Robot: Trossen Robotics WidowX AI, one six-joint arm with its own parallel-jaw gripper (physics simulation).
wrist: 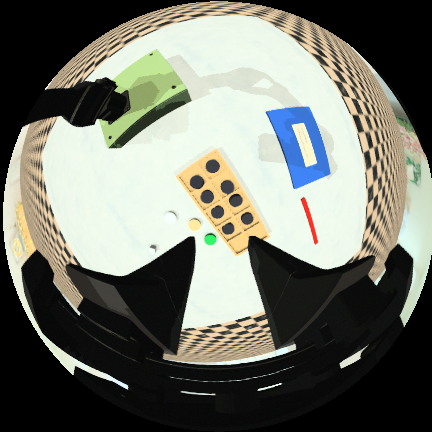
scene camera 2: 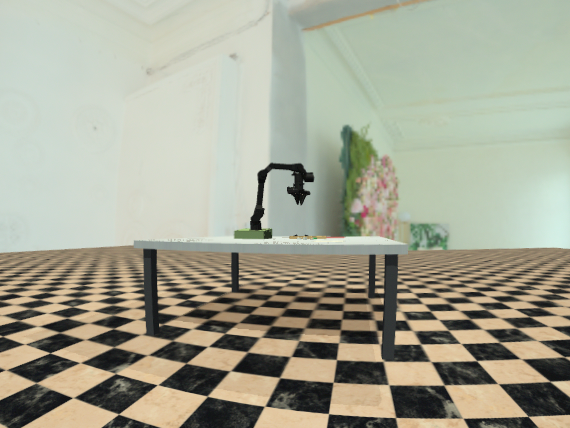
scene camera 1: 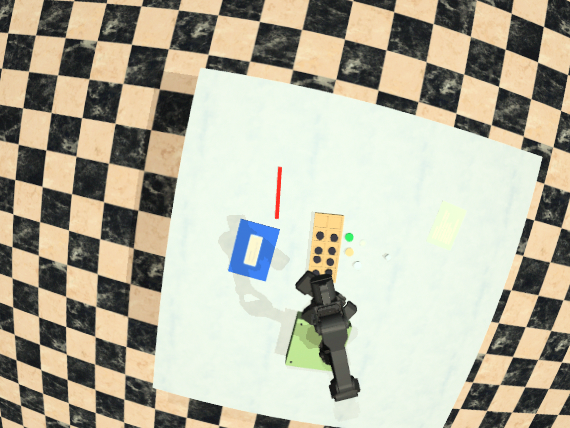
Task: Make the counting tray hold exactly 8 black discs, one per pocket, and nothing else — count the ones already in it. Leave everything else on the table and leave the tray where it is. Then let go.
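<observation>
The tan counting tray (scene camera 1: 336, 221) (wrist: 243, 245) lies flat on the table, with two columns of pockets. Several black discs (scene camera 1: 334, 237) (wrist: 217, 212) sit in it, one to a pocket in the wrist view. The two pockets at the end farthest from the arm's base are empty. No other object shows in the tray. My gripper (scene camera 2: 300, 203) (wrist: 221, 241) is open partway, with nothing between the fingers, and hangs high above the table. In scene camera 1 the arm covers the tray's near end and hides the fingertips.
Beside the tray lie a green disc (scene camera 1: 349, 237) (wrist: 210, 239), a tan disc (scene camera 1: 349, 251) (wrist: 194, 224), a white disc (scene camera 1: 357, 264) (wrist: 170, 217) and a small grey piece (scene camera 1: 387, 256) (wrist: 153, 248). A blue frame (scene camera 1: 271, 242) and a red bar (scene camera 1: 278, 192) lie across from them.
</observation>
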